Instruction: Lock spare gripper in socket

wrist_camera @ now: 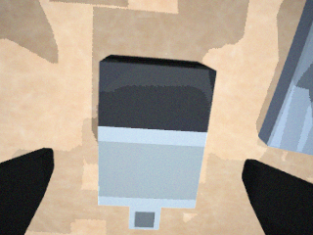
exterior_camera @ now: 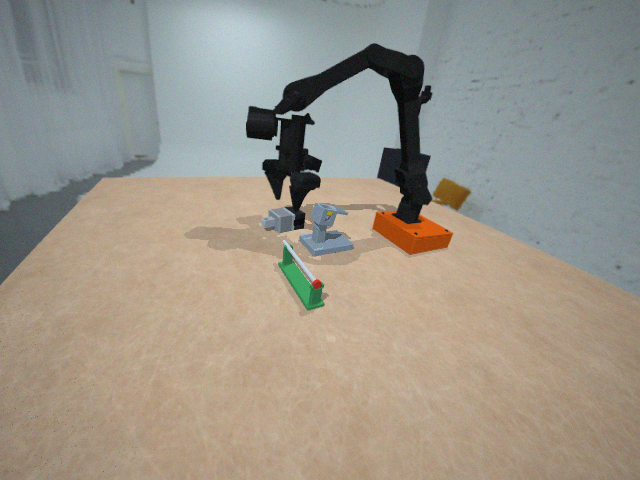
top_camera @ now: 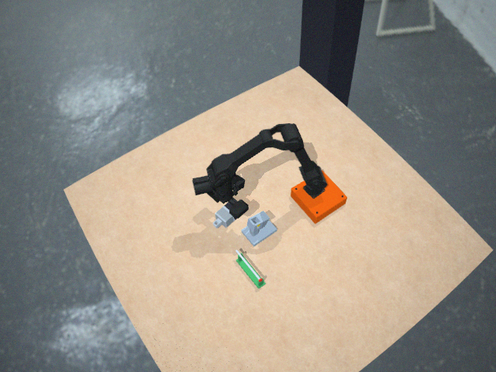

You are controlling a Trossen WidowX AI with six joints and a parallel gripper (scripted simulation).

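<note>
The spare gripper is 1 cm ahead of my gripper tip and 4 cm below it. Also, from my gripper tip: mount 5 cm behind, 13 cm to the left, 1 cm below; then green cradle 7 cm ahead, 24 cm to the left, 4 cm below.
</note>
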